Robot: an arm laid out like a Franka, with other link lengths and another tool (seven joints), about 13 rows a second.
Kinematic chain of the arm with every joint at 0, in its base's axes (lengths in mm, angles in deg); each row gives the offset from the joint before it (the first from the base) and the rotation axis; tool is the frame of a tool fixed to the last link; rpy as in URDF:
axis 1: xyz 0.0 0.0 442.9 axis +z
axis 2: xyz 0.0 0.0 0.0 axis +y
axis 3: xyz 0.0 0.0 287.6 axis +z
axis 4: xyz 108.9 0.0 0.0 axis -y
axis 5: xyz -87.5 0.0 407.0 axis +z
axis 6: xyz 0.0 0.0 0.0 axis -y
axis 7: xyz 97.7 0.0 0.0 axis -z
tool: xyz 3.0 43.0 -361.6 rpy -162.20 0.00 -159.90
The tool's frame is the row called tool.
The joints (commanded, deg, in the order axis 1, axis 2, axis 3, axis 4, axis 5, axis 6, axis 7), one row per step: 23.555 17.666 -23.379 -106.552 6.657 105.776 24.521; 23.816 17.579 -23.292 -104.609 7.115 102.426 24.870; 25.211 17.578 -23.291 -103.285 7.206 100.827 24.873; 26.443 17.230 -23.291 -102.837 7.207 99.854 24.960; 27.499 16.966 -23.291 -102.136 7.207 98.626 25.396; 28.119 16.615 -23.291 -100.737 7.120 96.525 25.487; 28.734 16.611 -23.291 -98.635 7.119 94.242 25.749; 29.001 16.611 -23.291 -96.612 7.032 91.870 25.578; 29.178 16.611 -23.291 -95.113 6.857 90.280 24.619; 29.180 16.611 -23.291 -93.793 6.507 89.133 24.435; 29.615 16.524 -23.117 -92.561 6.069 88.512 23.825
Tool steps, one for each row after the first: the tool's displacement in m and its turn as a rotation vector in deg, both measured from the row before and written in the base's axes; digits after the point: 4 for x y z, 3 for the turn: -0.0043 0.0091 0.0141 0.522 1.328 -0.056; -0.0007 0.0164 0.0092 0.168 0.282 1.487; -0.0030 0.0137 0.0065 0.152 0.215 1.194; -0.0027 0.0118 0.0074 0.009 0.293 0.718; -0.0022 0.0080 0.0132 0.108 0.401 0.727; 0.0006 0.0087 0.0149 0.013 0.195 0.605; -0.0007 0.0045 0.0145 0.050 0.368 0.692; -0.0002 0.0027 0.0109 0.221 0.119 1.310; 0.0021 -0.0005 0.0093 -0.202 -0.179 0.438; 0.0033 0.0054 0.0094 -0.030 -0.661 1.448
